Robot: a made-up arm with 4 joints.
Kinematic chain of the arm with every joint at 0, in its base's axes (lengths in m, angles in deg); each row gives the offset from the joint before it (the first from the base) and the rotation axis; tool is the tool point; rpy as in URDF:
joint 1: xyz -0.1 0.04 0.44 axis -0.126 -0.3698 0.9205
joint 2: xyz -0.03 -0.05 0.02 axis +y
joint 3: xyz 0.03 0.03 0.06 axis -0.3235 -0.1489 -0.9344
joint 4: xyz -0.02 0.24 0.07 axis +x
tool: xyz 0.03 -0.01 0.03 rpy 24.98 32 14.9
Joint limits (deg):
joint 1: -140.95..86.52
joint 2: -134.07..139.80
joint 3: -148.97..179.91
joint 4: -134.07..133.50
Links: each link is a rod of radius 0.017 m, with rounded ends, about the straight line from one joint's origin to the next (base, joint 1, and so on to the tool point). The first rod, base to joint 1, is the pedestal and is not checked.
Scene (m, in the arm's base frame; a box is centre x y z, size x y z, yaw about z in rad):
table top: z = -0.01
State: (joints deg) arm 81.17 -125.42 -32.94 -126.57
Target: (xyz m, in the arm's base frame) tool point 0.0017 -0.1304 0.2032
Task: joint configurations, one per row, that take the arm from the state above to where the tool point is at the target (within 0.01 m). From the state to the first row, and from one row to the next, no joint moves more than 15 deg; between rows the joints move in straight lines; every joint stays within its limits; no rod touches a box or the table.
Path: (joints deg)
1: 82.51 -120.43 -47.17 -123.83
2: 83.84 -115.44 -61.40 -121.10
3: 85.18 -110.44 -75.63 -118.36
4: 86.52 -105.45 -89.86 -115.62

